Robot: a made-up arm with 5 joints.
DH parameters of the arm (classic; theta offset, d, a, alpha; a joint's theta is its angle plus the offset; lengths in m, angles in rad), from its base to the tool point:
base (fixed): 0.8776 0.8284 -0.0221 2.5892
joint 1: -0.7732 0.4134 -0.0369 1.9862
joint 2: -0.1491 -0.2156 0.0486 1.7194
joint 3: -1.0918 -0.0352 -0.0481 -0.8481
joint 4: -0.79 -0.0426 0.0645 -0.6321
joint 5: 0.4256 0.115 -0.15 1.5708
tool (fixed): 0 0.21 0 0
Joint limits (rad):
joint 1: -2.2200..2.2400
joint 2: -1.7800..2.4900
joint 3: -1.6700..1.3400
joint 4: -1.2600..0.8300
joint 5: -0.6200..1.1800
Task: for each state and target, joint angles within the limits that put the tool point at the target. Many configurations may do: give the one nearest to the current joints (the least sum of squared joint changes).
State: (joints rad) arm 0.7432 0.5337 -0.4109 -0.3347 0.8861
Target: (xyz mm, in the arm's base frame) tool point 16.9 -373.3 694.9
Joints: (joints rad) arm 1.4514 -0.0249 -0.3352 -0.6493 1.0386
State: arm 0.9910 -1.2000 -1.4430 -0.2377 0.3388
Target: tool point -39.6 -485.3 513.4
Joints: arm 1.3236 -1.5071 -1.5888 -0.1567 0.4890
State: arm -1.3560 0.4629 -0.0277 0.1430 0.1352
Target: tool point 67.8 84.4 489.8
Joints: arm -1.3974 0.3985 -0.0221 0.1119 0.1639
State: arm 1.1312 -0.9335 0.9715 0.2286 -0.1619
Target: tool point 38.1 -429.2 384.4
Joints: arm 1.2872 -1.1691 1.3400 0.1482 -0.0650
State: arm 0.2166 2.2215 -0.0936 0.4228 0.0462
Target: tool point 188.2 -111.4 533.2
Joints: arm 0.4306 1.6613 0.5925 0.1276 -0.6200
